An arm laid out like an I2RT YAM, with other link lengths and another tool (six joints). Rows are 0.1 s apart.
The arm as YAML. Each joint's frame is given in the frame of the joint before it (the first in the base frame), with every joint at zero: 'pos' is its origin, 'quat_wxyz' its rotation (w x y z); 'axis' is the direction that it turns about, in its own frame. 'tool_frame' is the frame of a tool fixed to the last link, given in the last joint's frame.
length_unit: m
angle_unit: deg
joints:
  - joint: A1
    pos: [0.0, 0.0, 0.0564]
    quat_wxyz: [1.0, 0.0, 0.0, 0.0]
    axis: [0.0, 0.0, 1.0]
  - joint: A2
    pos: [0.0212, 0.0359, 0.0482]
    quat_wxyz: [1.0, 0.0, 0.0, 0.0]
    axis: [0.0, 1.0, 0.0]
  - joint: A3
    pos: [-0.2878, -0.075, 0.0]
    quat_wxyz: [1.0, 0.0, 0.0, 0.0]
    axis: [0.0, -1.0, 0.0]
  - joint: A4
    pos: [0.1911, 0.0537, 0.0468]
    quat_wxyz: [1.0, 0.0, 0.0, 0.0]
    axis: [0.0, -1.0, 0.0]
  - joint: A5
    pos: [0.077, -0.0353, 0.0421]
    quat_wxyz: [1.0, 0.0, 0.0, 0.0]
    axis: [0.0, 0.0, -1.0]
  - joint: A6
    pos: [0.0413, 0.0, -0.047]
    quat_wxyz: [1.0, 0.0, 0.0, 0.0]
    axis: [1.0, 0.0, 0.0]
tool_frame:
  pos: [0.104, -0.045, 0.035]
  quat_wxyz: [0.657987, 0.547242, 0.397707, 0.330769]
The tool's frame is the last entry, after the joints.
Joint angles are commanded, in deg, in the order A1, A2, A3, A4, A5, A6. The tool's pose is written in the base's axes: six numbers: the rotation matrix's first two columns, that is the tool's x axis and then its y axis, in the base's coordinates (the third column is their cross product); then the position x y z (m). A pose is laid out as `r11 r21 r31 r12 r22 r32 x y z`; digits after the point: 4 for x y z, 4 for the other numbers.
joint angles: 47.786, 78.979, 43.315, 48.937, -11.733, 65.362
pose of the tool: -0.3214 0.5290 0.7854 0.6130 -0.5160 0.5984 0.2850 0.2536 0.3360
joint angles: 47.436, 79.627, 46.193, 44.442, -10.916, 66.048
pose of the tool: -0.2813 0.5509 0.7857 0.6270 -0.5143 0.5851 0.2922 0.2553 0.3340
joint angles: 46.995, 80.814, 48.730, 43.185, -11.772, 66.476
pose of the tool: -0.2835 0.5462 0.7882 0.6330 -0.5108 0.5816 0.2976 0.2604 0.3394
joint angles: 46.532, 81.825, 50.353, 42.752, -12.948, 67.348
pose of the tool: -0.2854 0.5363 0.7943 0.6451 -0.5054 0.5730 0.3013 0.2648 0.3422
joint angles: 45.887, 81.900, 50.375, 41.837, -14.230, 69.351
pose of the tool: -0.2637 0.5299 0.8060 0.6752 -0.4953 0.5466 0.3017 0.2651 0.3365
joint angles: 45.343, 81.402, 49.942, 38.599, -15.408, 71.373
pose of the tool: -0.2183 0.5459 0.8089 0.7184 -0.4711 0.5118 0.2996 0.2635 0.3218
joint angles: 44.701, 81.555, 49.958, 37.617, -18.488, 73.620
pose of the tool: -0.2077 0.5360 0.8183 0.7613 -0.4368 0.4793 0.2962 0.2671 0.3151
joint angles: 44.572, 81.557, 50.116, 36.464, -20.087, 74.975
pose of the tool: -0.1965 0.5335 0.8227 0.7878 -0.4135 0.4564 0.2930 0.2697 0.3104
